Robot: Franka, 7 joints.
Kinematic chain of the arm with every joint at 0, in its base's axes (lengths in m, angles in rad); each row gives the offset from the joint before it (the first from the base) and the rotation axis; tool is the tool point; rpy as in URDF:
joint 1: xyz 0 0 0.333 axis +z
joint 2: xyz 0 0 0 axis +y
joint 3: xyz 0 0 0.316 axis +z
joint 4: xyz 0.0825 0 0 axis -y
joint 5: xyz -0.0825 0 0.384 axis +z
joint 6: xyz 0 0 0 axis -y
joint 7: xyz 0.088 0 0 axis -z
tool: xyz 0 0 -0.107 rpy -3.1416 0 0
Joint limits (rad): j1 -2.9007..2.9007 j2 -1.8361..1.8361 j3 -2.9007..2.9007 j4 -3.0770..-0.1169 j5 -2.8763..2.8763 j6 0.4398..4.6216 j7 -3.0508..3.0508
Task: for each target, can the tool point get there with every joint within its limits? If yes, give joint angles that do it. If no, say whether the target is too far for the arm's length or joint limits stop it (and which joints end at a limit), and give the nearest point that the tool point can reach.
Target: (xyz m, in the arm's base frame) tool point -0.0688 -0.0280 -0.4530
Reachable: no: joint limits stop it (at a limit: joint 2) | nearest point -0.1060 -0.0431 -0.3332 | short by 0.126 m
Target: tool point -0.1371 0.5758 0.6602
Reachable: yes | joints 0.4454 0.4436 1.7151 -1.8858 0.4976 3.4457 1.3109
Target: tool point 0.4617 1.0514 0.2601
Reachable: no: too far | nearest point 0.3442 0.7839 0.2786 | short by 0.293 m
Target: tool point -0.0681 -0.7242 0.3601
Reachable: yes | joints 2.2881 -0.8896 2.0838 -1.5595 0.9003 2.4745 -2.0549
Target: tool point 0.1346 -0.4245 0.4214
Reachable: yes | joints -2.4604 -0.8328 1.2499 -2.5415 -1.7590 2.1910 0.8457
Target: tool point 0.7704 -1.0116 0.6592
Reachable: no: too far | nearest point 0.5035 -0.6611 0.5462 | short by 0.455 m
